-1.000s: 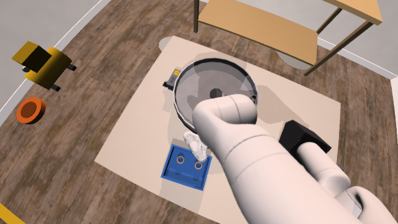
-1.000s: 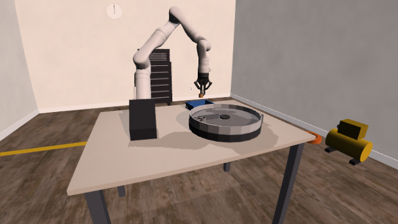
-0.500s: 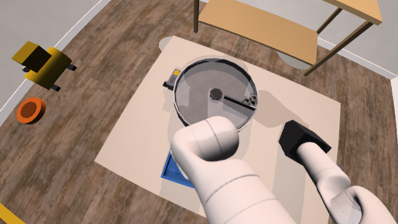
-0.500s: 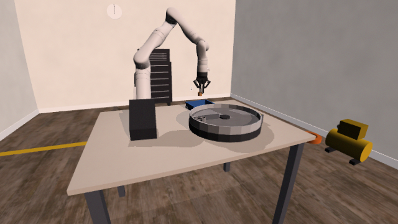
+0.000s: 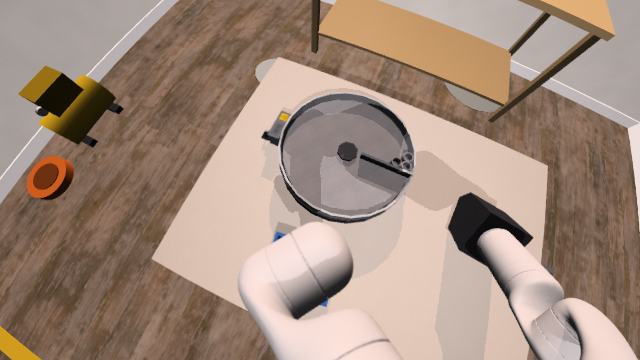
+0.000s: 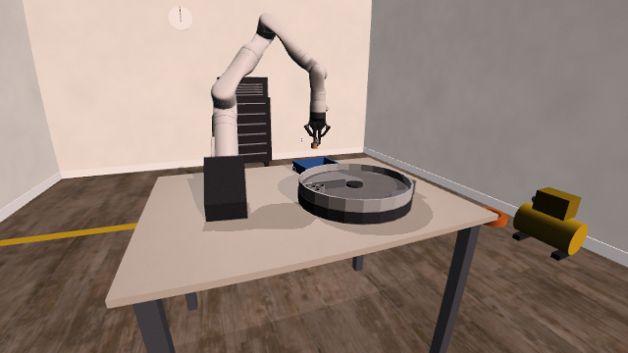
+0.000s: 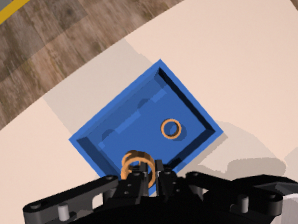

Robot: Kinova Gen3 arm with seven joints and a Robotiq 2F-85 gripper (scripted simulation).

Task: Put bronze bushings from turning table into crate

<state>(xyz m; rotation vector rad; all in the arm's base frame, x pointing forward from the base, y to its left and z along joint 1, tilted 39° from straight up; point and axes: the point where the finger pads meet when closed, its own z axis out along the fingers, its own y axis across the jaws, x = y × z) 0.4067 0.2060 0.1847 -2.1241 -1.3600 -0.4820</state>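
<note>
Right now the blue crate is 20 mm to the left of my hand and 130 mm below it. Round my hand: grey turning table (60 mm ahead, 340 mm to the right, 100 mm below).
</note>
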